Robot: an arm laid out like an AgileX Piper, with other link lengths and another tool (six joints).
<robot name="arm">
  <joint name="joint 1" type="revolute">
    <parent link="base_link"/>
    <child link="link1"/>
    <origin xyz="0 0 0.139" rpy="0 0 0"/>
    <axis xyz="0 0 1"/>
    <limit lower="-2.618" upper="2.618"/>
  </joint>
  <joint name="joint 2" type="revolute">
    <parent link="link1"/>
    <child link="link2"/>
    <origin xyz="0 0 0" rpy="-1.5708 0 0"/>
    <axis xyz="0 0 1"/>
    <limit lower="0" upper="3.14"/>
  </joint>
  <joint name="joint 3" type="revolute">
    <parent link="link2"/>
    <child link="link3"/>
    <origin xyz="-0.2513 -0.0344 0" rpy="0 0 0"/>
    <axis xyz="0 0 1"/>
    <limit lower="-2.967" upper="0"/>
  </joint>
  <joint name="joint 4" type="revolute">
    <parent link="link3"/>
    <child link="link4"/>
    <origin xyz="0.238 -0.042 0" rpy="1.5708 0 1.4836"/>
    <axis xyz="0 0 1"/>
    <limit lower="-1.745" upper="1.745"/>
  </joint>
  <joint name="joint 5" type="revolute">
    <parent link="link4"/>
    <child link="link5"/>
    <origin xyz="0 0 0" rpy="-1.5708 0 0"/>
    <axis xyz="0 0 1"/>
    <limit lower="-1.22" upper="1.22"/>
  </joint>
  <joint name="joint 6" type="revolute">
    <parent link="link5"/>
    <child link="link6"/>
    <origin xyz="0 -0.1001 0" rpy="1.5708 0 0"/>
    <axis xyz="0 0 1"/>
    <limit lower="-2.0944" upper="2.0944"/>
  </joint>
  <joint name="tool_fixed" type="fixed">
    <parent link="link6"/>
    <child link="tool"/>
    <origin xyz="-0.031 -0.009 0.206" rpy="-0.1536 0 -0.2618"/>
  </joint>
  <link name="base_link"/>
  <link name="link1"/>
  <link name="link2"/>
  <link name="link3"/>
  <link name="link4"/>
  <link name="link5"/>
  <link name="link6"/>
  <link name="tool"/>
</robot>
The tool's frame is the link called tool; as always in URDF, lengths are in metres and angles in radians.
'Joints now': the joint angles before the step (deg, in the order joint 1, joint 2, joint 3, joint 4, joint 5, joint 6). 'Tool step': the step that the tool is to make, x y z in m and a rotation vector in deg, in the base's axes. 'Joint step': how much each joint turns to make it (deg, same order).
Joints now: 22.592, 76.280, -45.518, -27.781, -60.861, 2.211
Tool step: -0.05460, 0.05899, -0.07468, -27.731, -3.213, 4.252
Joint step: 0.001, -10.115, 0.001, -33.310, 16.350, 10.410
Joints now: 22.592, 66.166, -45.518, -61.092, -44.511, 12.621
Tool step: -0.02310, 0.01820, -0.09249, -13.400, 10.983, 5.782
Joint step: -0.002, 0.314, 0.644, -24.773, 0.934, 21.148
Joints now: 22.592, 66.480, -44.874, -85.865, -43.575, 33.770
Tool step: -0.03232, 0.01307, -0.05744, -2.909, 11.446, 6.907
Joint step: 0.025, 4.478, 2.823, -5.057, -6.922, 6.267
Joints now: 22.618, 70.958, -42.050, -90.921, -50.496, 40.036
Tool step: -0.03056, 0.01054, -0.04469, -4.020, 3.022, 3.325
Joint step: 4.837, 1.068, 4.520, -0.487, 2.433, -1.449
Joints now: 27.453, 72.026, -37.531, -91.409, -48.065, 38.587
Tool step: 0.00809, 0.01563, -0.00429, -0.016, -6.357, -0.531
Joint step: 4.948, 2.583, 0.479, 8.980, 5.897, -12.554
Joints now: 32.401, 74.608, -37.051, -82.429, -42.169, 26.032
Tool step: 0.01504, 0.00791, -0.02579, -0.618, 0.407, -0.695
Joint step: 0.439, 6.751, 0.000, 7.234, -0.104, -9.189
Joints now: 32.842, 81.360, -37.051, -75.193, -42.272, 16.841
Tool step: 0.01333, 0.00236, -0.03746, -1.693, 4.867, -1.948
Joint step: 0.035, 6.712, 0.002, 4.242, 0.108, -2.703
